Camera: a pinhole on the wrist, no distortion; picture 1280 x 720 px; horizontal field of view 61.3 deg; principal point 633.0 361.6 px. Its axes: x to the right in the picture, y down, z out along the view. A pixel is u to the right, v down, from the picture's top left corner.
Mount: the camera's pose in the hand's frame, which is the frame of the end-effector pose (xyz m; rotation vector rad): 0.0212 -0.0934 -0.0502 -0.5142 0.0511 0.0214
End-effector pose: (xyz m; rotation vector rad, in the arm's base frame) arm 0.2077 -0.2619 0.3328 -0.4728 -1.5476 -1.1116
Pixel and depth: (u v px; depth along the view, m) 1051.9 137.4 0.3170
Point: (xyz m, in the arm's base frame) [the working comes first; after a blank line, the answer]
In the camera's frame: 0.1230 -0.0658 0.3170

0.0287 -0.0898 0.4972
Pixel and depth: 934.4 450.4 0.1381
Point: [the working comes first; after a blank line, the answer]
In the camera's frame: 0.0385 0.0114 0.1381

0.1424 -0.2340 0.3904
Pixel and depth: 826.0 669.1 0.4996
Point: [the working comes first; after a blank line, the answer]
In the camera's frame: 0.0893 0.1422 0.4996

0.2197 0.0967 0.5776
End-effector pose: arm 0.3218 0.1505 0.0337 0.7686 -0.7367 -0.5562
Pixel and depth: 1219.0 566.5 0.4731
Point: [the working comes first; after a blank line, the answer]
In the camera's frame: 0.2567 0.0898 0.4731

0.3146 -0.0447 0.4684
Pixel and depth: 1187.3 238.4 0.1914
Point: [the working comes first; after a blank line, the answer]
In the camera's frame: 0.0982 -0.0218 0.1914

0.3060 0.0019 0.1298
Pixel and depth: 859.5 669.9 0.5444
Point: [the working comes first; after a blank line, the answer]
In the camera's frame: 0.1142 0.1554 0.5444

0.2145 0.0910 0.5039
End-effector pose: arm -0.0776 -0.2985 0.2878 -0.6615 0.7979 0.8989
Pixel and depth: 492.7 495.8 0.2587
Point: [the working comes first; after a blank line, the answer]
In the camera's frame: -0.0336 0.0321 0.2587

-0.0810 -0.1454 0.3664
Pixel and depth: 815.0 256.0 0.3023
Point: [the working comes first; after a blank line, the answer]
In the camera's frame: 0.0509 -0.0296 0.3023

0.0005 -0.0738 0.3334
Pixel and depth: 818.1 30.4 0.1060
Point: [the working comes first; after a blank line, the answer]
In the camera's frame: 0.0182 -0.0325 0.1060

0.0179 -0.2679 0.2932
